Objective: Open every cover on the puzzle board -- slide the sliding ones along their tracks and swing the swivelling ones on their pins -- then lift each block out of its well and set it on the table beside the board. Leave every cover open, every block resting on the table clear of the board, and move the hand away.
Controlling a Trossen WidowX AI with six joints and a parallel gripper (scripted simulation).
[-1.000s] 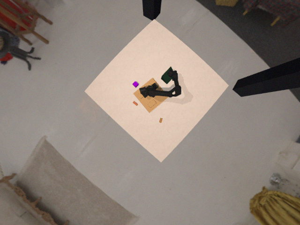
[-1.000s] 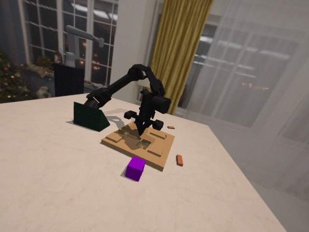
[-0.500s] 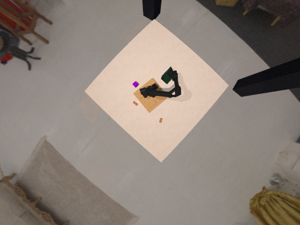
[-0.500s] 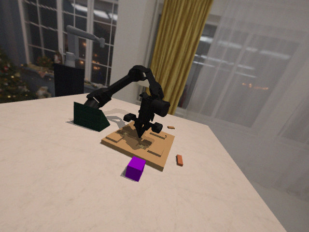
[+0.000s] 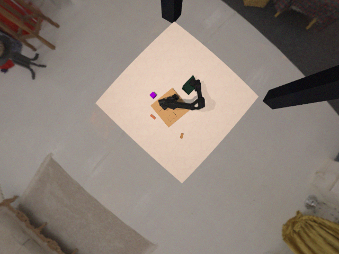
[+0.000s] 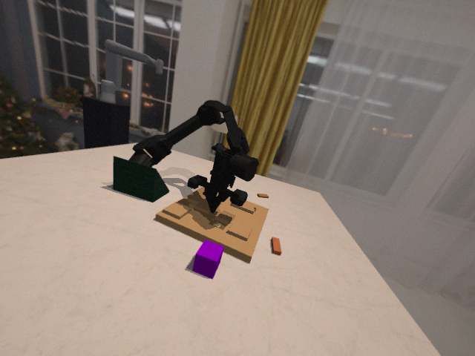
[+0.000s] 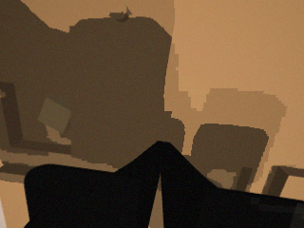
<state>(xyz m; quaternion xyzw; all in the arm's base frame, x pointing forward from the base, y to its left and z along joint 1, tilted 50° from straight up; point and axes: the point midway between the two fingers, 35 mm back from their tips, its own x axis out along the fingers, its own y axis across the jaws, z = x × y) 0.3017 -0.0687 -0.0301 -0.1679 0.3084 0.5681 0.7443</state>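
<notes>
The tan puzzle board is 3 cm to the left of my gripper tip, 1 cm below it and 1 cm ahead of it. Round my gripper tip: purple cube (19 cm to the right, 3 cm ahead); then orange block (21 cm ahead, 7 cm to the right, 2 cm below).
</notes>
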